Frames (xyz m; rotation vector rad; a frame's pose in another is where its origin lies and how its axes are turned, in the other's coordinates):
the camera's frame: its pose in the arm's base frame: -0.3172 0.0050 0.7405 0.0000 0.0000 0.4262
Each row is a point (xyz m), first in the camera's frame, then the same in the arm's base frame.
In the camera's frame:
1: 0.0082 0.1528 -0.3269
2: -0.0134 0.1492 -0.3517
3: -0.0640 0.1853 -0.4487
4: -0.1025 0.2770 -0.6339
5: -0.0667 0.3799 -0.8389
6: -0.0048 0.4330 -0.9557
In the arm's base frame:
1: -0.3729 0.1475 0.4136
2: -0.3911 0.1353 0.3888
3: -0.4521 0.1473 0.2918
4: -0.5250 0.2148 0.1066
5: -0.5350 0.3233 -0.0984
6: -0.5006 0.3973 -0.2152

